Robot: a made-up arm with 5 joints.
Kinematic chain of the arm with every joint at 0, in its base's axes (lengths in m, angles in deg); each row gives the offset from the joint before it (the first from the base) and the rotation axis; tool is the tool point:
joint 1: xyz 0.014 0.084 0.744 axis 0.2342 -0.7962 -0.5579
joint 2: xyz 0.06 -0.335 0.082 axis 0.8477 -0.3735 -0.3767
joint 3: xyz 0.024 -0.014 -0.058 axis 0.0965 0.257 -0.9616
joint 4: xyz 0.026 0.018 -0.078 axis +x
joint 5: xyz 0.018 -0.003 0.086 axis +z
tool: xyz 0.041 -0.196 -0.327
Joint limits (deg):
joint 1: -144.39..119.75
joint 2: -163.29..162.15
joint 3: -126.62..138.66
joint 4: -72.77..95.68
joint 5: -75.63..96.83
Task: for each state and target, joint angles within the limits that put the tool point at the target. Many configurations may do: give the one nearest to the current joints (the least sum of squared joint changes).
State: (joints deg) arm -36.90 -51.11 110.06 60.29 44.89
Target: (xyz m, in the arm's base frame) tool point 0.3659 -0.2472 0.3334
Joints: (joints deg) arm -63.62 -34.03 69.61 93.73 64.74
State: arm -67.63 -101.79 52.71 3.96 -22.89
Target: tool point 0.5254 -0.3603 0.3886
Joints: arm -110.25 -68.55 28.54 27.06 2.60
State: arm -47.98 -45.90 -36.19 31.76 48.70
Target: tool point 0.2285 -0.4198 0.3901
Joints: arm -58.68 -53.66 -23.46 24.93 39.14
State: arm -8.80 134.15 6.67 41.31 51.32
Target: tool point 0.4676 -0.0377 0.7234
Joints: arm -0.25 107.49 29.31 11.11 27.71
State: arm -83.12 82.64 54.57 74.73 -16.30
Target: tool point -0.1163 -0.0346 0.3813
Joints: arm -109.77 45.01 61.01 60.14 4.96
